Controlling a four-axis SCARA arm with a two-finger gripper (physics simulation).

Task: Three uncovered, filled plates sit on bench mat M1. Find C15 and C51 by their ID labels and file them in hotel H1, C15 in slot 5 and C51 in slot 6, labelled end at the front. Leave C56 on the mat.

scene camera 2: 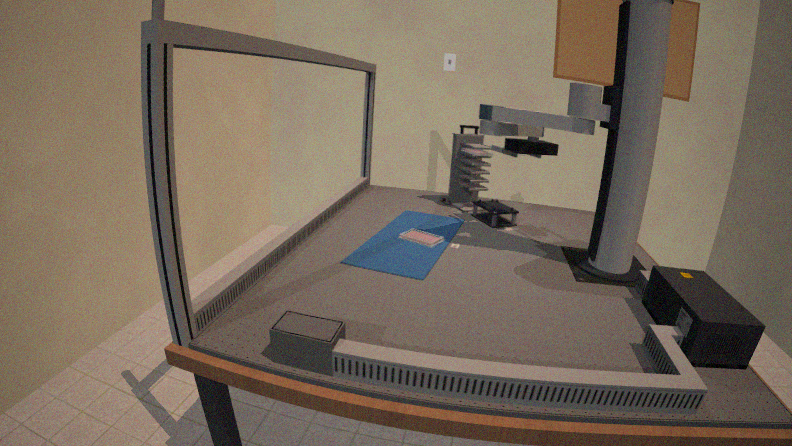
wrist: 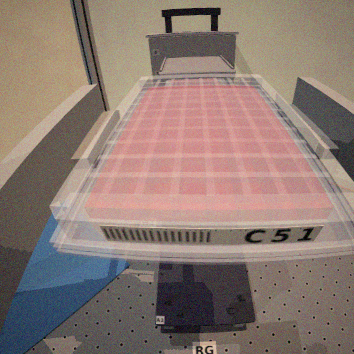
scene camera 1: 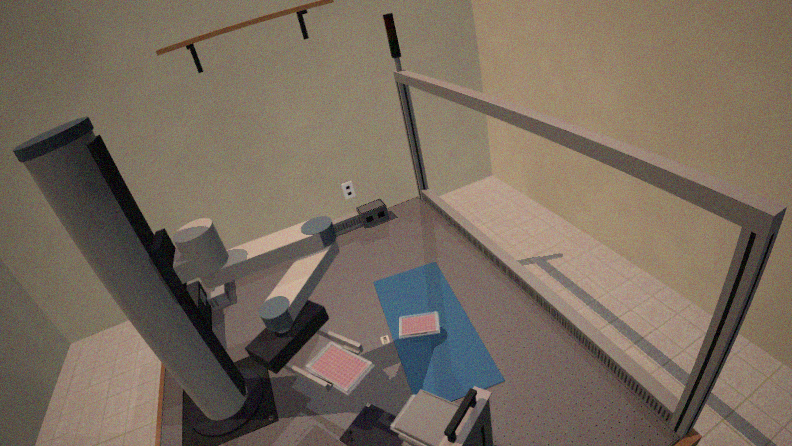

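Seen in the pictures: gripper, fingertip midpoint: [wrist: 199, 93] [scene camera 1: 345, 367]; arm's base at its link origin: [scene camera 2: 607, 269] [scene camera 1: 228, 403].
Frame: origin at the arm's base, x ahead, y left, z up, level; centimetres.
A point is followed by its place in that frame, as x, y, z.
My gripper [scene camera 1: 344, 366] {38.8, -33.3, 31.3} [wrist: 199, 93] {38.8, -33.3, 31.3} is shut on plate C51 [scene camera 1: 339, 365] {37.9, -32.0, 31.2} [wrist: 205, 145] {36.2, -29.0, 31.3}, a clear plate with pink wells. It is held level in the air, its C51 label at the near end in the wrist view. Hotel H1 [scene camera 1: 482, 421] {57.4, -56.3, 28.0} [scene camera 2: 458, 166] {56.6, -53.2, 18.5} [wrist: 192, 47] {52.5, -55.9, 30.3} stands ahead of it, apart in the wrist view. A pink plate [scene camera 2: 474, 149] {50.3, -53.9, 26.6} shows in the hotel's upper part in scene camera 2; its label is not readable and its slot is unclear. Another pink plate [scene camera 1: 419, 324] {64.5, -4.1, 2.7} [scene camera 2: 421, 237] {64.2, -2.0, 3.0} lies on the blue mat M1 [scene camera 1: 410, 282] [scene camera 2: 382, 260] [wrist: 25, 310]; its label is unreadable.
A low black stand [scene camera 1: 368, 423] {38.2, -31.9, 7.2} [scene camera 2: 496, 209] {39.3, -31.4, 7.3} [wrist: 205, 295] {36.9, -32.4, 7.3} is beside the hotel, below the held plate in the wrist view. The arm column [scene camera 1: 133, 265] {3.5, -6.6, 57.9} [scene camera 2: 637, 138] {1.5, 7.3, 44.5} rises from the bench. A guard frame [scene camera 1: 581, 141] {100.4, -32.6, 60.8} [scene camera 2: 266, 50] {100.4, 34.8, 59.1} borders the far side of the mat. A grey box [scene camera 1: 372, 212] {74.2, 63.0, 7.6} [scene camera 2: 307, 332] {74.2, 68.7, 8.8} sits at a bench end.
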